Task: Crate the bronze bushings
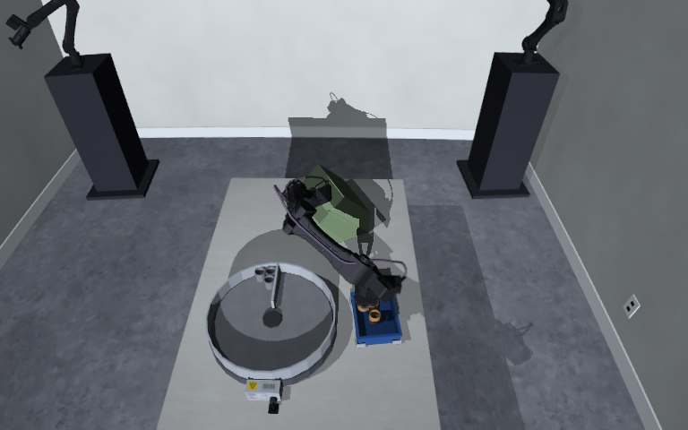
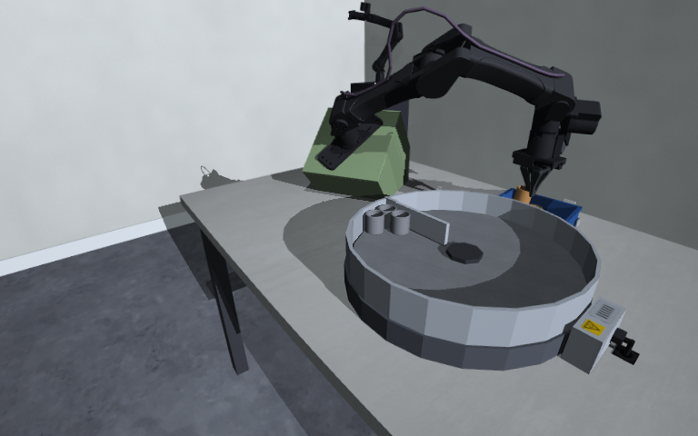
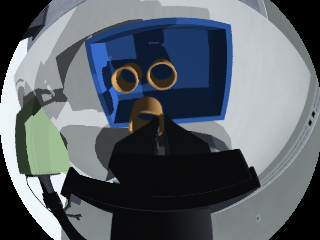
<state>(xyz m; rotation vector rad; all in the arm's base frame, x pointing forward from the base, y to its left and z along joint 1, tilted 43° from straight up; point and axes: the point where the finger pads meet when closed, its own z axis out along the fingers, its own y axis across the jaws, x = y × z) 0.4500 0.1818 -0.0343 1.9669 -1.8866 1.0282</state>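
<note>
The blue crate is 40 mm to the left of my hand and 70 mm below it. Also, from my hand: turntable: 10 mm ahead, 310 mm to the right, 40 mm below.
</note>
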